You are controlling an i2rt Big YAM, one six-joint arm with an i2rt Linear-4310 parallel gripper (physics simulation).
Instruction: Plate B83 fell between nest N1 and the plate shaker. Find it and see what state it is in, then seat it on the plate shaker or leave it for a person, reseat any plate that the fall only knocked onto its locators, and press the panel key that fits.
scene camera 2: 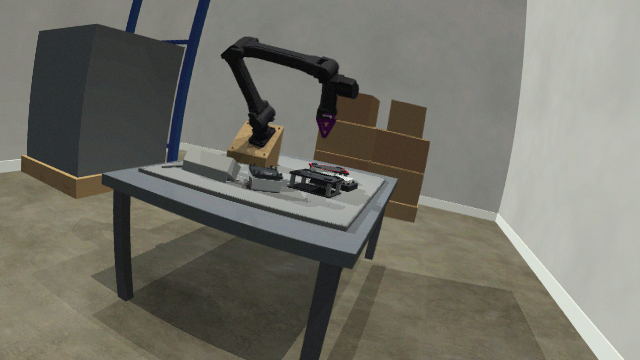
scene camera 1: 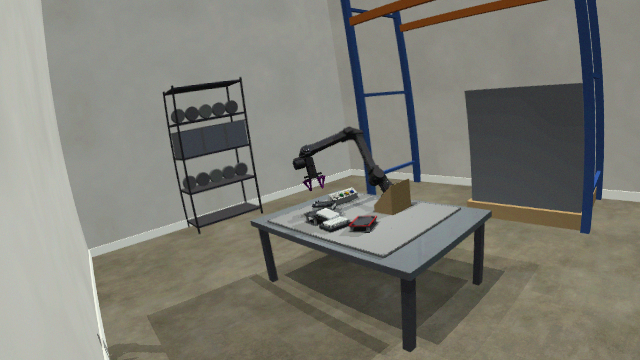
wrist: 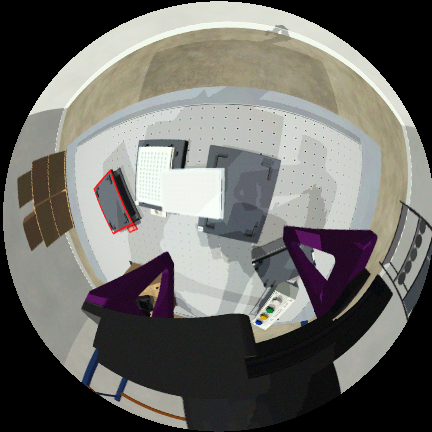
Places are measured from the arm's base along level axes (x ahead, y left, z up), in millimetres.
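Pixels of known places: gripper, fingertip midpoint: point(scene camera 2: 324, 134) point(scene camera 1: 316, 189) point(wrist: 227, 246); arm's base at its link origin: point(scene camera 2: 262, 136) point(scene camera 1: 390, 191) point(wrist: 135, 303).
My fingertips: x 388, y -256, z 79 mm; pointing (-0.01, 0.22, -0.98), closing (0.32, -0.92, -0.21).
Note:
Ahead of a thing's pixels: the offset from my fingertips to its middle. Level surfaces: height alone.
My gripper point(scene camera 1: 316, 188) point(scene camera 2: 325, 136) point(wrist: 227, 246) is open and empty, high above the devices. In the wrist view a white well plate @(16 mm ahead, 178 mm left, 170 mm down) point(wrist: 152, 172) sits on a dark base. A second white plate @(3 mm back, 82 mm left, 146 mm down) point(wrist: 195, 192) point(scene camera 1: 327, 214) overlaps its edge and the large dark platform @(1 mm ahead, 3 mm right, 174 mm down) point(wrist: 245, 200) point(scene camera 2: 316, 175) on posts. I cannot read which plate is B83, nor tell its exact tilt. A dark-topped grey device point(wrist: 272, 270) point(scene camera 2: 265, 185) stands beside the platform, partly behind a finger in the wrist view. The key panel @(341 mm back, 198 mm right, 163 mm down) point(wrist: 272, 309) point(scene camera 1: 344, 195) shows blue, yellow, green and whitish keys. Device names are unreadable.
A red-edged dark tray @(70 mm back, 333 mm left, 182 mm down) point(wrist: 114, 202) point(scene camera 1: 363, 222) stands on the other side of the well plate. The arm's wooden base block point(scene camera 1: 395, 197) point(scene camera 2: 255, 145) stands at the table's rear. A perforated board @(205 mm down) point(scene camera 1: 390, 240) lies on the table @(218 mm down) point(scene camera 1: 430, 250).

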